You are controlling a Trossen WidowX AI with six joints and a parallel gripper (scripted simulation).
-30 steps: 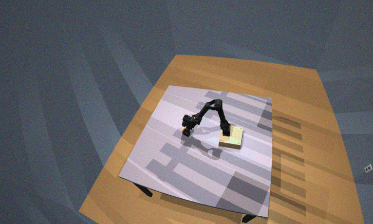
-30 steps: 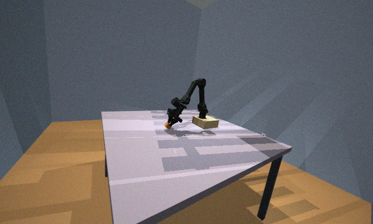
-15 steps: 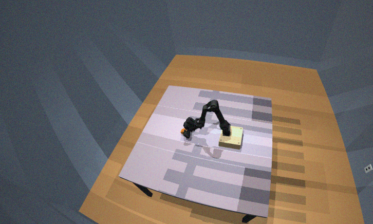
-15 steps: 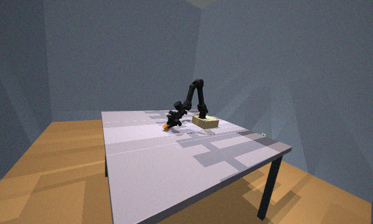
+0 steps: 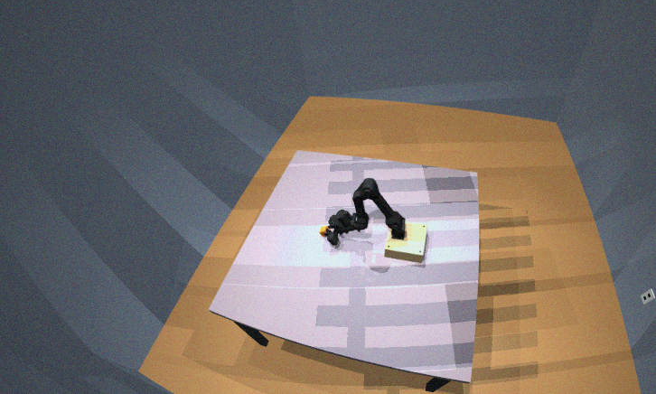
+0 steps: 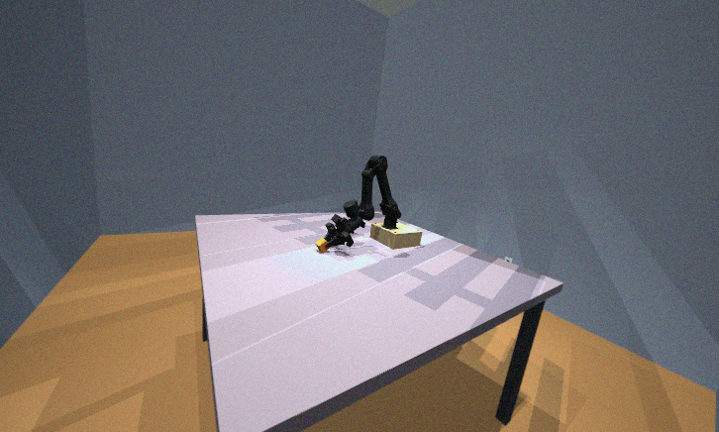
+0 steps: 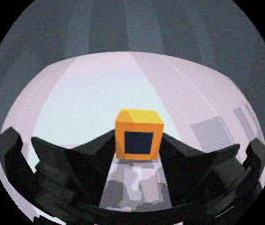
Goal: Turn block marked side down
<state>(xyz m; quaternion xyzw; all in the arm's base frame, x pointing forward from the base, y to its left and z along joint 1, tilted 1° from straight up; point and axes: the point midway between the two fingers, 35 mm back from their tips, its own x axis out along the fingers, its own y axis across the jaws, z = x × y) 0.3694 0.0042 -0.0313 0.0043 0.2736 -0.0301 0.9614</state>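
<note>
The small orange block lies 1 cm behind my gripper tip.
</note>
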